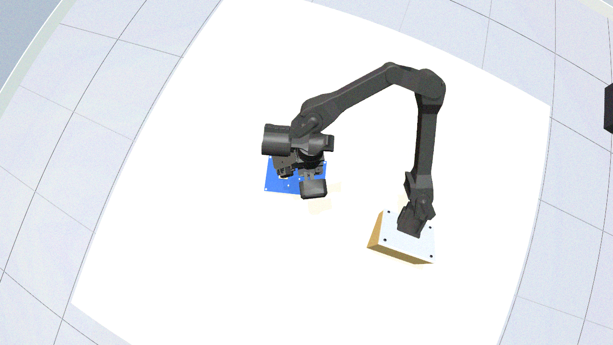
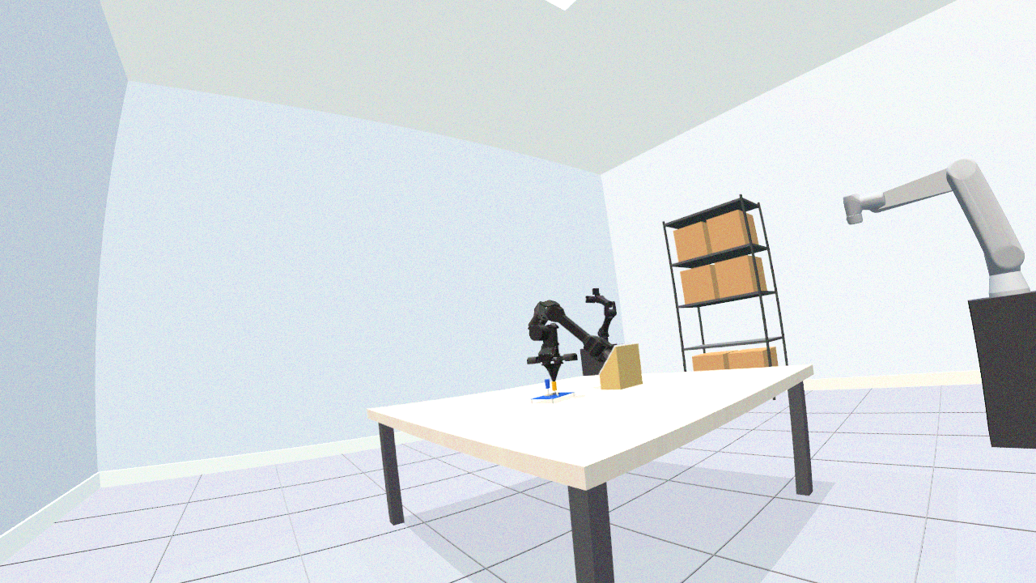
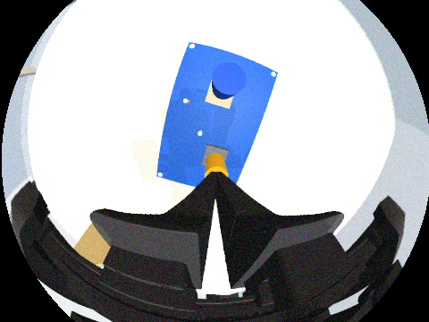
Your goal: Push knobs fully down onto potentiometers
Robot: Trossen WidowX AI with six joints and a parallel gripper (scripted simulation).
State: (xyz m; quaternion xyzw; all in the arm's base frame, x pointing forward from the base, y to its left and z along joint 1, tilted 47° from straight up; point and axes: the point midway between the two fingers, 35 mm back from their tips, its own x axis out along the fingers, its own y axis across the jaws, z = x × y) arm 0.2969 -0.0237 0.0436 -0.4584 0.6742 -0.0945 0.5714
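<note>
My gripper tip is 2 cm above the orange knob. Also, from my gripper tip: dark blue knob (6 cm ahead, 3 cm to the left).
</note>
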